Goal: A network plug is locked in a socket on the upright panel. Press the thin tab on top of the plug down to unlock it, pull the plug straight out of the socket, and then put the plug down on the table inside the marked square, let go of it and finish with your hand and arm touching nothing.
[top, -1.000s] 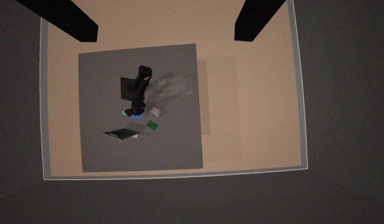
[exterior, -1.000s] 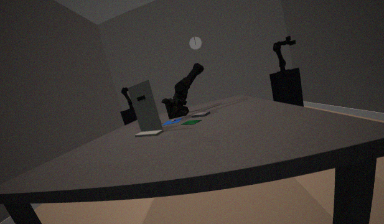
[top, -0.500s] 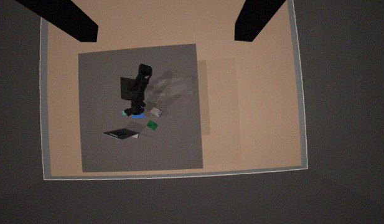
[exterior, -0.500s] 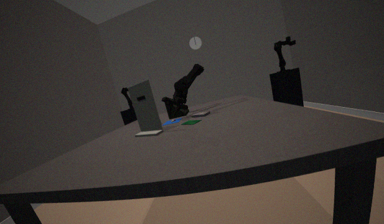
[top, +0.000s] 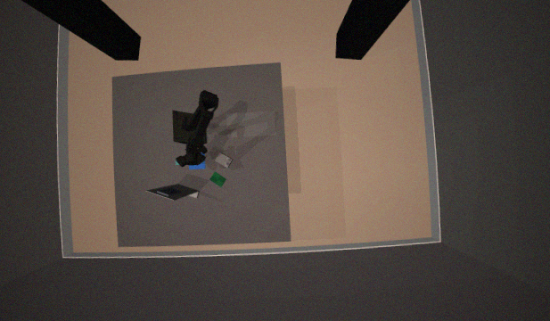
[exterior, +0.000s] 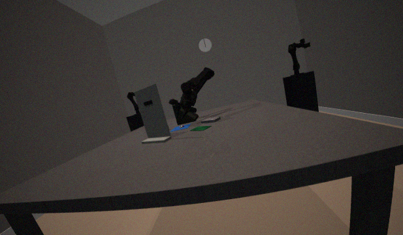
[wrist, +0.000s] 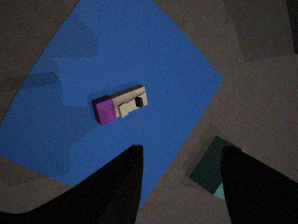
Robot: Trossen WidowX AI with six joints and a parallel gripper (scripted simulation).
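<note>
Right now the purple plug is 1 cm ahead of my gripper tip and 5 cm below it. Also, from my gripper tip: grey panel (21 cm ahead, 5 cm to the right, 6 cm above).
</note>
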